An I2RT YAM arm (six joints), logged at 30 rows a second.
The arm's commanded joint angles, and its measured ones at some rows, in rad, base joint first. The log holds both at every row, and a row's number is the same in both.
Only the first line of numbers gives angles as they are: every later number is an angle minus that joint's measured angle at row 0.
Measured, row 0:
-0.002, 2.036, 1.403, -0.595, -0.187, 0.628
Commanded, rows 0 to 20:
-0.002, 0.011, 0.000, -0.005, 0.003, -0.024
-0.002, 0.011, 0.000, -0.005, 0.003, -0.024
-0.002, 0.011, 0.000, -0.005, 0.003, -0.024
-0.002, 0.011, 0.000, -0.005, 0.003, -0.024
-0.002, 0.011, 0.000, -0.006, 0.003, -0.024
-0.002, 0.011, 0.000, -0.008, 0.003, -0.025
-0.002, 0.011, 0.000, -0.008, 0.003, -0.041
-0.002, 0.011, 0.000, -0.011, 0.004, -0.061
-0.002, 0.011, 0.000, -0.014, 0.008, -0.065
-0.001, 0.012, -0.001, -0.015, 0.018, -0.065
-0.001, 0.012, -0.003, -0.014, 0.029, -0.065
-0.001, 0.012, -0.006, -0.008, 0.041, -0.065
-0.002, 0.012, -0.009, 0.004, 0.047, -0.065
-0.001, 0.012, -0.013, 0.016, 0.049, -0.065
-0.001, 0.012, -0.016, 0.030, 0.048, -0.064
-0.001, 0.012, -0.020, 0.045, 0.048, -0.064
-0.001, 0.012, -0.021, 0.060, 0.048, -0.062
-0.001, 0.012, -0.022, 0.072, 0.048, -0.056
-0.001, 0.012, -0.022, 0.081, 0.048, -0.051
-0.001, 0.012, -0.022, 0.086, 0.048, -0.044
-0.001, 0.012, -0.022, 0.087, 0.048, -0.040
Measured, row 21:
0.000, 0.000, -0.011, 0.084, 0.035, -0.051
